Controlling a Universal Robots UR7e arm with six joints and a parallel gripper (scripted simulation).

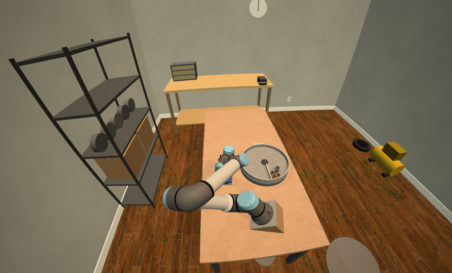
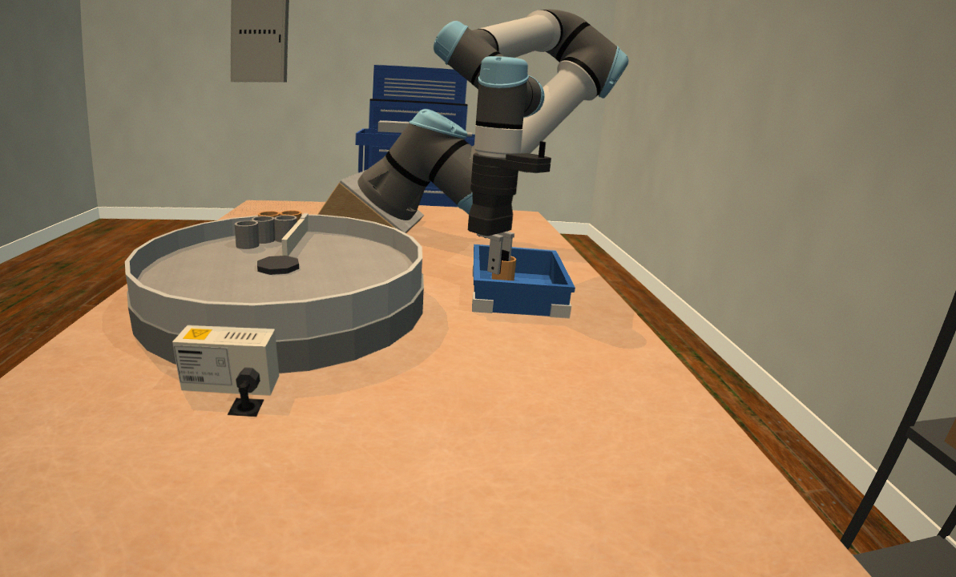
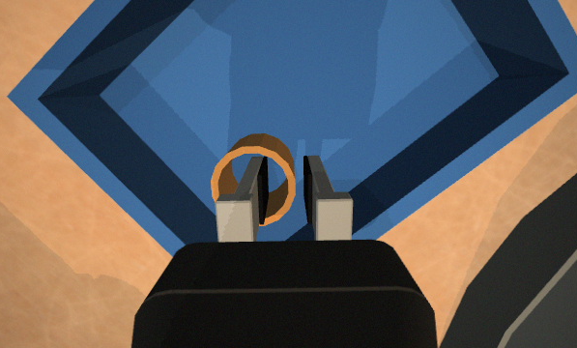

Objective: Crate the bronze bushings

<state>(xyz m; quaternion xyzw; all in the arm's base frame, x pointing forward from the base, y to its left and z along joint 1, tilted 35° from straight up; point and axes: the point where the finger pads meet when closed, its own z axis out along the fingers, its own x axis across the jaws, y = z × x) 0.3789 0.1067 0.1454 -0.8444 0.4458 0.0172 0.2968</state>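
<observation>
Right now the blue crate is 4 cm ahead of my hand, 2 cm to the left of it and 2 cm below it. Also, from my hand: turning table (35 cm to the right, 6 cm ahead, 1 cm above).
</observation>
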